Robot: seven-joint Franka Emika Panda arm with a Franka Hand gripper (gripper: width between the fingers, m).
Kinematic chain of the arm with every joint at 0, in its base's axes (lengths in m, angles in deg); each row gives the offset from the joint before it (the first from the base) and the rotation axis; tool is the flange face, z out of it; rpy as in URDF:
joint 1: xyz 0 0 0.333 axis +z
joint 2: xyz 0 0 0 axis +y
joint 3: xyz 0 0 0.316 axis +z
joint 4: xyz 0.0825 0 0 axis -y
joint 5: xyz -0.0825 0 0.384 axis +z
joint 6: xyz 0 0 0 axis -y
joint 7: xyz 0.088 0 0 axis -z
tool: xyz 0 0 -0.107 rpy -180 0 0
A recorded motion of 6 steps. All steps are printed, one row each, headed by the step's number.
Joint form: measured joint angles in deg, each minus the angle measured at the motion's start. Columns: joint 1, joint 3, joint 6, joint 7, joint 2, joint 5, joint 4.
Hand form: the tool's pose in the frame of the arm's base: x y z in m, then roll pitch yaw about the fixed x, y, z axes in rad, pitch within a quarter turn. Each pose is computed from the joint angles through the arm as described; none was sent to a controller.
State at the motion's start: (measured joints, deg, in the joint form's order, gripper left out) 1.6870 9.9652 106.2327 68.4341 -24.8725 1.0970 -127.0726
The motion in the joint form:
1: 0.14 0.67 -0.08 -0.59 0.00 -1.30 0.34
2: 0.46 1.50 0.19 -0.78 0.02 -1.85 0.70
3: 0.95 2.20 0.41 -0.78 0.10 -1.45 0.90
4: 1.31 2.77 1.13 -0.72 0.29 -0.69 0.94
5: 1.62 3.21 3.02 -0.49 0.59 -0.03 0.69
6: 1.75 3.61 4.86 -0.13 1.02 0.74 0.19
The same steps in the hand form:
1: 0.4199 0.1026 0.5526 -3.1090 -0.1009 -0.9816
2: 0.4191 0.1115 0.5555 -3.1065 -0.1188 -0.9569
3: 0.4176 0.1218 0.5564 -3.1010 -0.1188 -0.9387
4: 0.4174 0.1306 0.5560 -3.0885 -0.1135 -0.9274
5: 0.4193 0.1381 0.5545 -3.0631 -0.1134 -0.9221
6: 0.4216 0.1438 0.5498 -3.0434 -0.1077 -0.9235

